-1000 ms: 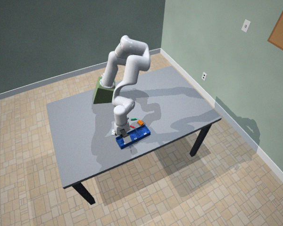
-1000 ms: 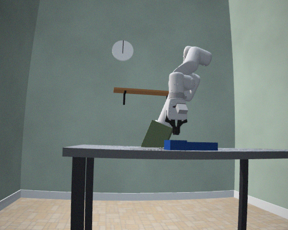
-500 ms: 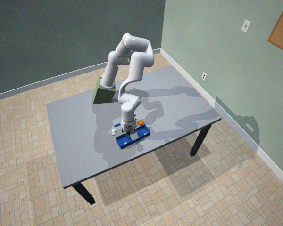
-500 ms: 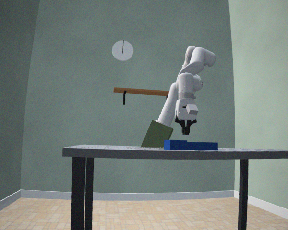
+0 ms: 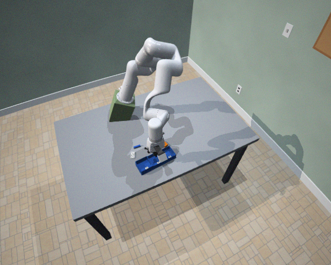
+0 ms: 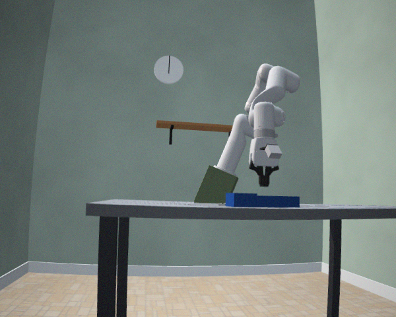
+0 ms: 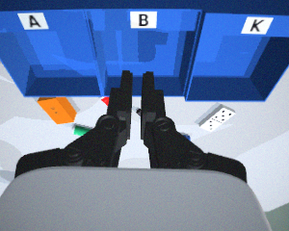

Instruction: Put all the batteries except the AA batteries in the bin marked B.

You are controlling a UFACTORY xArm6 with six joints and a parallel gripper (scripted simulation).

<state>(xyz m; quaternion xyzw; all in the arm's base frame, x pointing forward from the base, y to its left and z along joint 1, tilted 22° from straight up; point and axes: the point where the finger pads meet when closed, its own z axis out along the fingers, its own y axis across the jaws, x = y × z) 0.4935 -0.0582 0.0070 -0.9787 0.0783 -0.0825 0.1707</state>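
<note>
Now: hand 7 cm above the bin. Round my hand: red battery 9 cm below, 8 cm behind, 4 cm to the left; orange 9 V battery 12 cm to the left, 9 cm behind, 8 cm below; black bolt 12 cm behind, 9 cm below.
</note>
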